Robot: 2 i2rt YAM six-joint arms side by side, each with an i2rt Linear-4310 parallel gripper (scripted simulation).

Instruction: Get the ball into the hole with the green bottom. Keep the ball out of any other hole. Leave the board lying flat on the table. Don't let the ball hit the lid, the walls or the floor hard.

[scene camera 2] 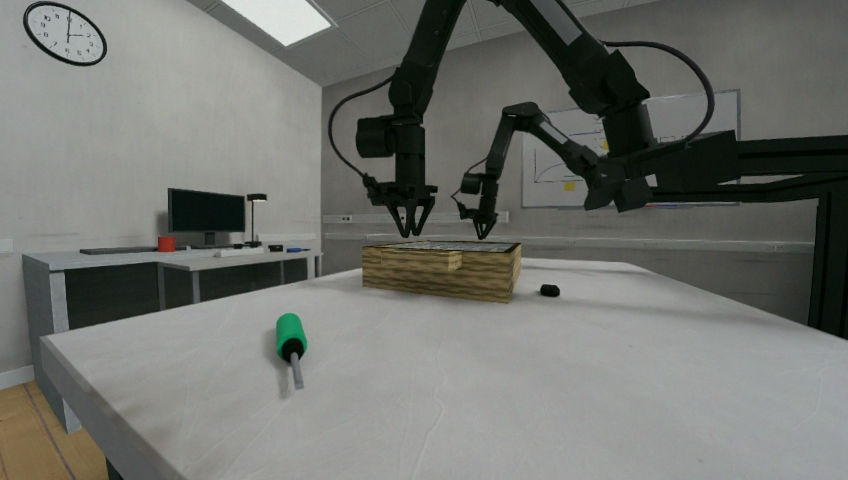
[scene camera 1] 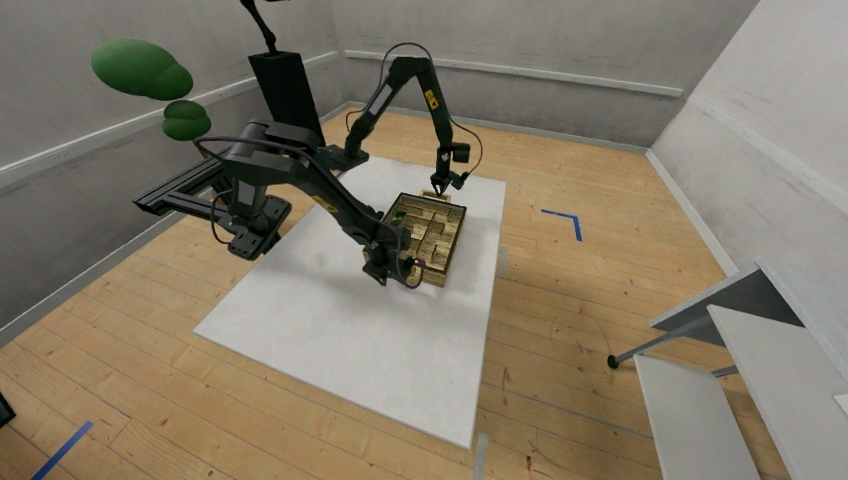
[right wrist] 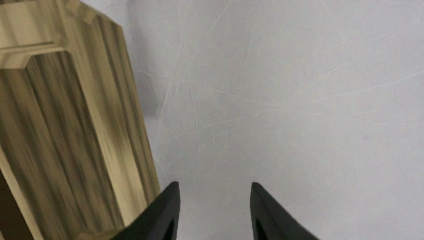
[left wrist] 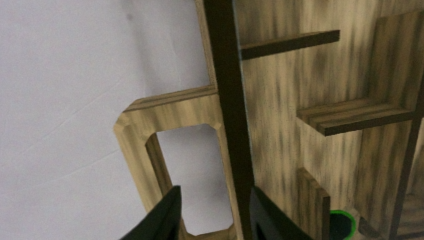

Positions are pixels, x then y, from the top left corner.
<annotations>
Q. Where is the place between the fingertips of the left gripper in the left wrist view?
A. At 215, 195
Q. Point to a wooden maze board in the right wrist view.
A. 61, 177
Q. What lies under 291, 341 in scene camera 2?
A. A green-handled screwdriver.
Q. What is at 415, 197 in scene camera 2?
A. The left gripper.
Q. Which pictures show the wooden maze board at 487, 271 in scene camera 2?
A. Scene camera 2, scene camera 1, the right wrist view and the left wrist view: all of them.
</annotations>
